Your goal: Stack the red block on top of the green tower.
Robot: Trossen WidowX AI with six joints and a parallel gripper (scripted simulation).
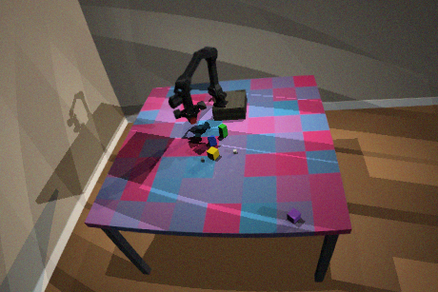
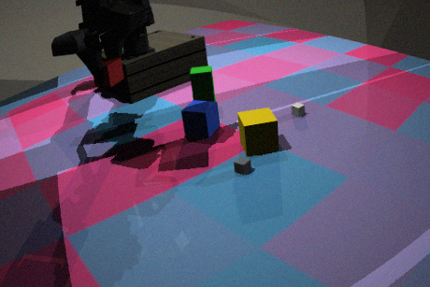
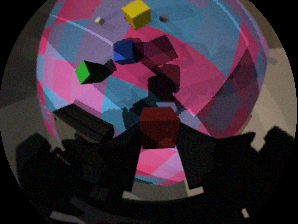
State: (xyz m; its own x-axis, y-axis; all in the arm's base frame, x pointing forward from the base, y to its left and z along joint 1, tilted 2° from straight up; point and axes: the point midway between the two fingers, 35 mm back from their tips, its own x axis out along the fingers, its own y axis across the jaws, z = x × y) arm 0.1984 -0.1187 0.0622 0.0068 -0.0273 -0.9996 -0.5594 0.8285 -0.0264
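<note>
Now: the blue block 12 cm to the left of my gripper tip, 9 cm below it and 7 cm ahead of it. From my gripper tip the other things lie so: small grey cube: 21 cm ahead, 10 cm to the left, 10 cm below; red block: 1 cm above; yellow block: 17 cm ahead, 15 cm to the left, 9 cm below.
</note>
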